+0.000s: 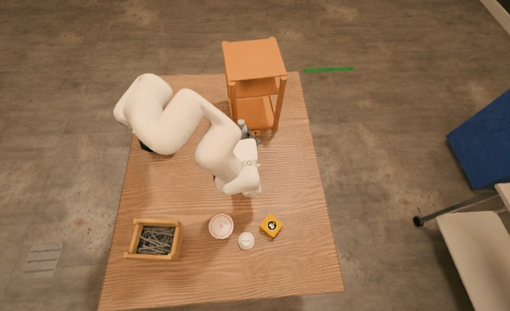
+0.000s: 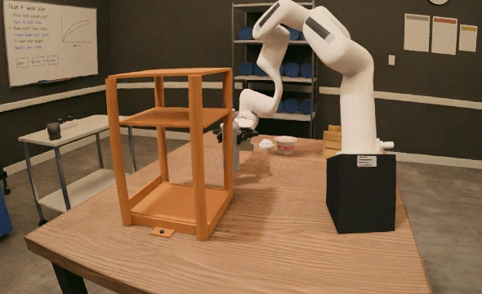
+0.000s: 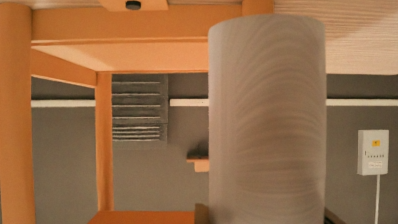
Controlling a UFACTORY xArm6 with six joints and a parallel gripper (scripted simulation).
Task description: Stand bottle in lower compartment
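My gripper is now 9 cm short of the orange shelving unit, 20 cm to the right of it and 3 cm below it. Also, from my hand: grey bottle: 2 cm above.
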